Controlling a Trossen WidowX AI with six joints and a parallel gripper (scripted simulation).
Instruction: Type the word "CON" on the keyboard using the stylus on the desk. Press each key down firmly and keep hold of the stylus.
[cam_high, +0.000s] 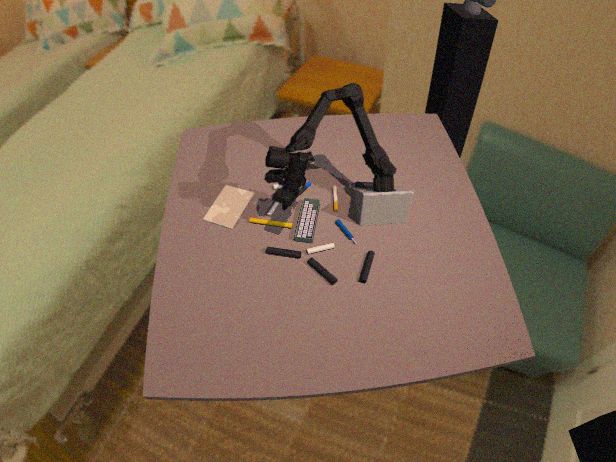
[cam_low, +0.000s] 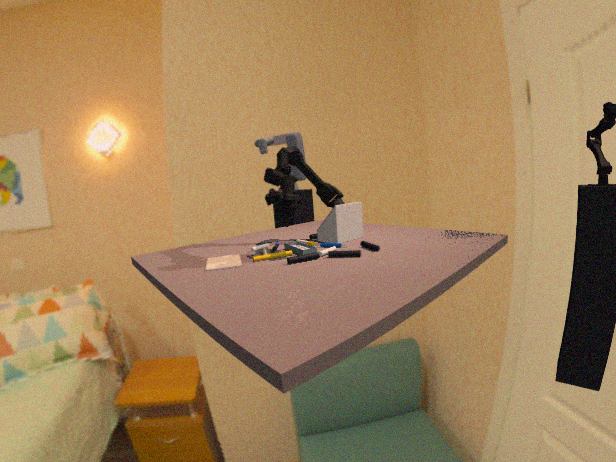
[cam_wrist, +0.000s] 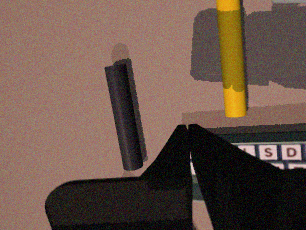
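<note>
The blue stylus lies 220 mm behind my gripper tip, 110 mm below it and 70 mm to the left of it. From my gripper tip the other things lie so: yellow marker 110 mm below, 50 mm ahead, 40 mm to the right; white card 210 mm ahead, 160 mm to the right, 110 mm below.
</note>
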